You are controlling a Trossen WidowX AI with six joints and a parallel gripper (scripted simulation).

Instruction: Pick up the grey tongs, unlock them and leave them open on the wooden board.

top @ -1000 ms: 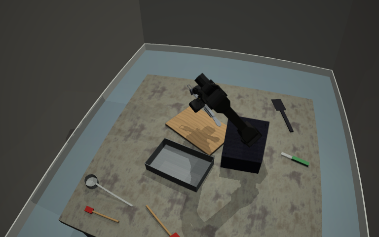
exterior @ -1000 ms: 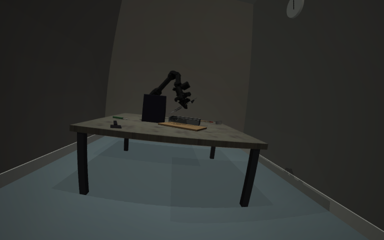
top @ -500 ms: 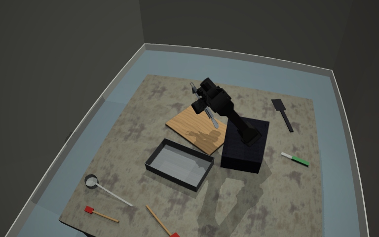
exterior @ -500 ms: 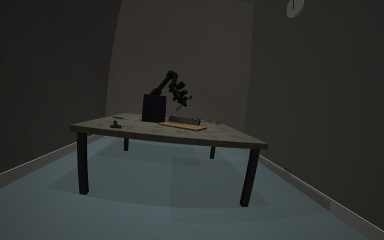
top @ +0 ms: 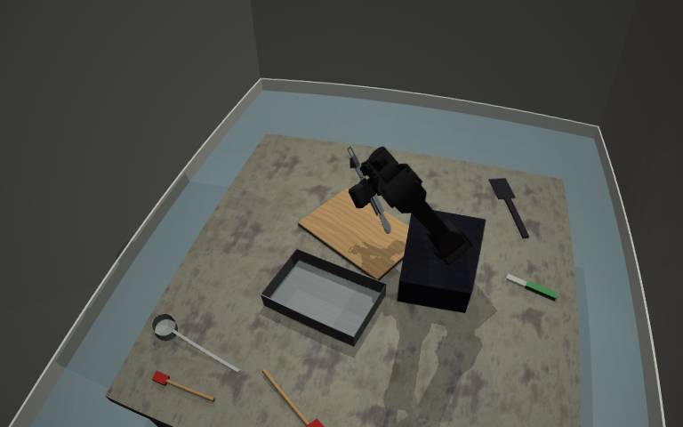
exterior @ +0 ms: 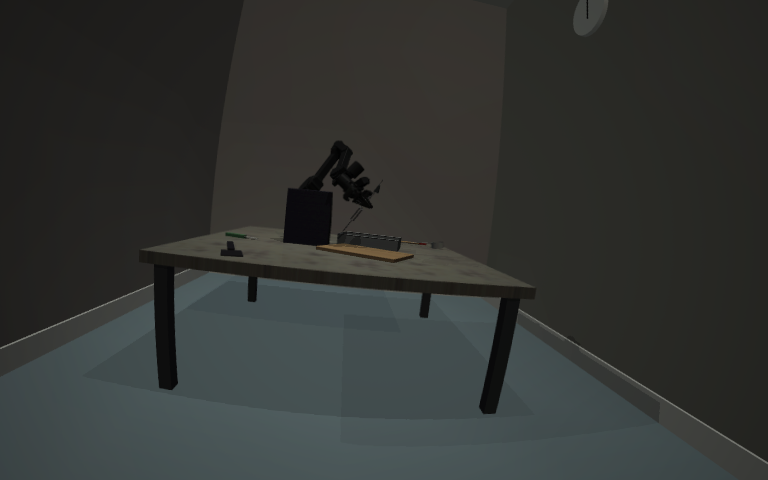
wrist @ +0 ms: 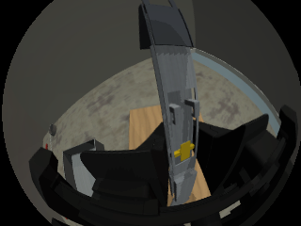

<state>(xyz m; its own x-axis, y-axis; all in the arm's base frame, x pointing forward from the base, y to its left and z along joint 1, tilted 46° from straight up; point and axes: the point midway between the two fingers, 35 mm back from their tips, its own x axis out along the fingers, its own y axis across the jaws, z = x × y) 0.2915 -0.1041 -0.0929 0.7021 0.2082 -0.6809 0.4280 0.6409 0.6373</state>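
Now: gripper tip 3 cm past the yellow lock piece, 1 cm to the right of it and 2 cm below it. The rest, counted from my gripper tip: black spatula (49 cm behind, 30 cm to the right, 20 cm below); then dark roasting tin (1 cm ahead, 30 cm to the left, 17 cm below); then wooden board (19 cm below).
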